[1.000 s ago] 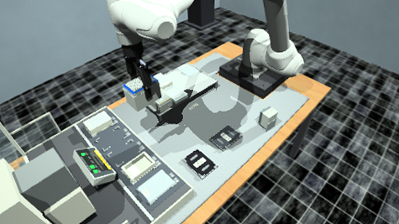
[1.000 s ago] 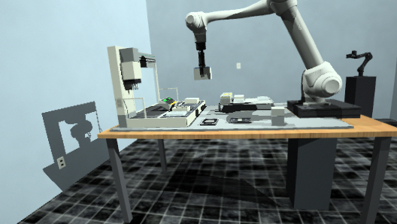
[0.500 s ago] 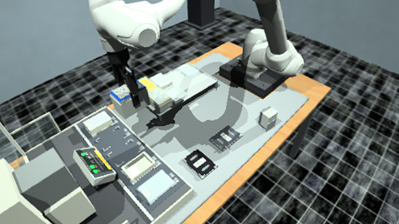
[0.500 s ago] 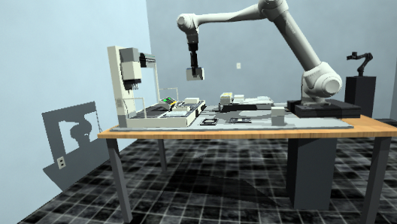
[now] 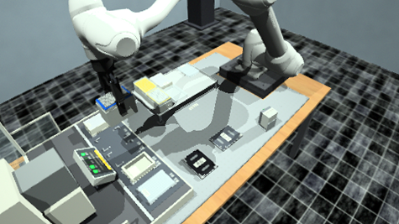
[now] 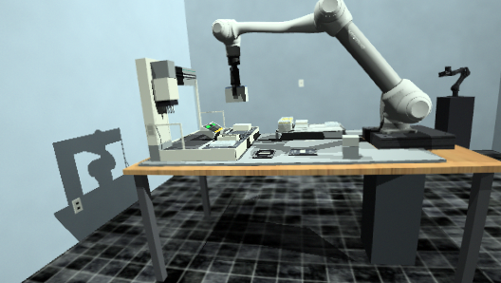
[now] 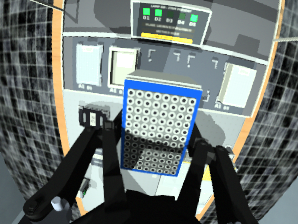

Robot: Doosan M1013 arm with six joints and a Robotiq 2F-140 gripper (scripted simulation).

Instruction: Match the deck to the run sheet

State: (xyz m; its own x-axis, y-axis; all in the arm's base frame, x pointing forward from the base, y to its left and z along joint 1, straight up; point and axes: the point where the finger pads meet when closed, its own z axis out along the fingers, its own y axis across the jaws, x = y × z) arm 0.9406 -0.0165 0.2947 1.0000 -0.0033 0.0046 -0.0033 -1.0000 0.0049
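The one-well reservoir is 40 mm ahead of my hand, 120 mm to the left of it and 280 mm below it. Round my hand: clear cover (290 mm behind, 150 mm to the right, 230 mm below); then blue-rimmed tip rack (10 mm behind, 10 mm to the right); then white deep-well block (40 mm ahead, 250 mm to the right, 270 mm below).
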